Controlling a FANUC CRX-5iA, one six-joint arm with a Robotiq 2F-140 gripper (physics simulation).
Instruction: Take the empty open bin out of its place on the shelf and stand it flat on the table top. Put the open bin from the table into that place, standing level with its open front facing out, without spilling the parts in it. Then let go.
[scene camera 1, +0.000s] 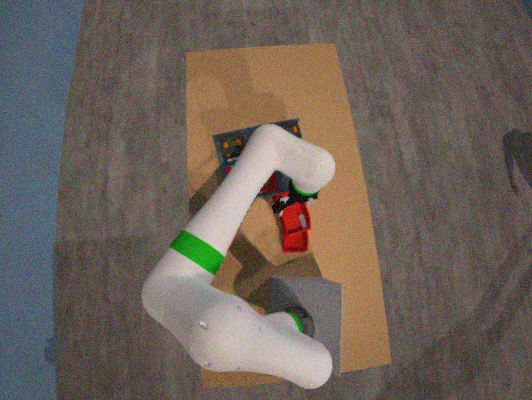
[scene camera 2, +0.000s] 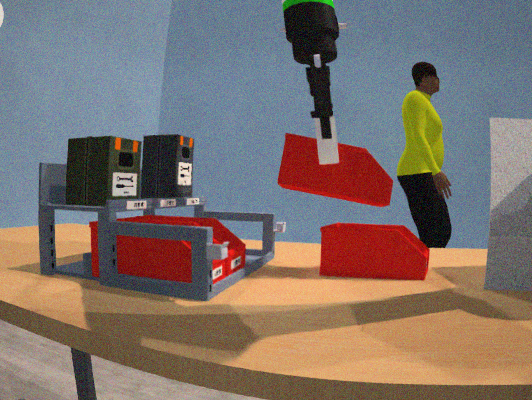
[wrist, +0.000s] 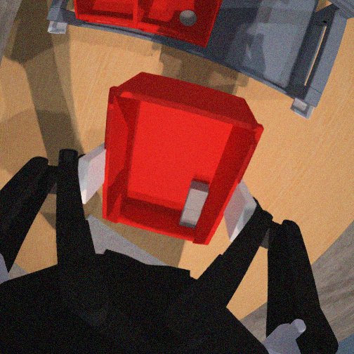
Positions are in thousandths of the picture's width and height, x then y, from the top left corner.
Observation:
In view: the gripper (scene camera 2: 617, 419) and a dark case (scene camera 2: 320, 374).
The gripper also shows in the wrist view (wrist: 482, 476).

